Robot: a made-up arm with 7 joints. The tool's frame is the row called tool.
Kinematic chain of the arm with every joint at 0, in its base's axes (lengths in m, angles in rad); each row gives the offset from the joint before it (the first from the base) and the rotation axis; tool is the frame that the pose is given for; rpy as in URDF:
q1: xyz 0 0 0.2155 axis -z
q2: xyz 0 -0.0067 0.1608 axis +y
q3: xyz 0 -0.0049 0.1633 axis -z
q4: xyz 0 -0.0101 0.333 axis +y
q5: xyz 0 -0.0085 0.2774 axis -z
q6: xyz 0 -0.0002 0.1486 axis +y
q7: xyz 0 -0.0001 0.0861 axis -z
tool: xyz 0 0 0 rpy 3.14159 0 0
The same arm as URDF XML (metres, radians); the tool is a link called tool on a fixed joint. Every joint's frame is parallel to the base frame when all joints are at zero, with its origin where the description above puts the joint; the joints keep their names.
<robot name="arm">
  <joint name="tool_fixed" type="fixed">
    <parent link="link7"/>
    <child link="tool"/>
    <origin xyz="0.0000 0.0000 0.0000" rpy="3.1416 0.0000 0.0000"/>
  </joint>
  <joint name="q7" type="continuous">
    <parent link="link6"/>
    <child link="link7"/>
    <origin xyz="0.0000 -0.0001 0.0861" rpy="0.0000 0.0000 0.0000"/>
    <axis xyz="0 0 -1"/>
  </joint>
  <joint name="q6" type="continuous">
    <parent link="link5"/>
    <child link="link6"/>
    <origin xyz="0.0000 -0.0002 0.1486" rpy="0.0000 0.0000 0.0000"/>
    <axis xyz="0 1 0"/>
  </joint>
  <joint name="q5" type="continuous">
    <parent link="link4"/>
    <child link="link5"/>
    <origin xyz="0.0000 -0.0085 0.2774" rpy="0.0000 0.0000 0.0000"/>
    <axis xyz="0 0 -1"/>
  </joint>
  <joint name="q4" type="continuous">
    <parent link="link3"/>
    <child link="link4"/>
    <origin xyz="0.0000 -0.0101 0.3330" rpy="0.0000 0.0000 0.0000"/>
    <axis xyz="0 1 0"/>
  </joint>
  <joint name="q3" type="continuous">
    <parent link="link2"/>
    <child link="link3"/>
    <origin xyz="0.0000 -0.0049 0.1633" rpy="0.0000 0.0000 0.0000"/>
    <axis xyz="0 0 -1"/>
  </joint>
  <joint name="q2" type="continuous">
    <parent link="link1"/>
    <child link="link2"/>
    <origin xyz="0.0000 -0.0067 0.1608" rpy="0.0000 0.0000 0.0000"/>
    <axis xyz="0 1 0"/>
  </joint>
  <joint name="q1" type="continuous">
    <parent link="base_link"/>
    <child link="link1"/>
    <origin xyz="0.0000 0.0000 0.2155" rpy="0.0000 0.0000 0.0000"/>
    <axis xyz="0 0 -1"/>
  </joint>
  <link name="base_link"/>
  <link name="link1"/>
  <link name="link2"/>
  <link name="link3"/>
  <link name="link4"/>
  <link name="link5"/>
  <link name="link6"/>
  <link name="link7"/>
  <link name="tool"/>
</robot>

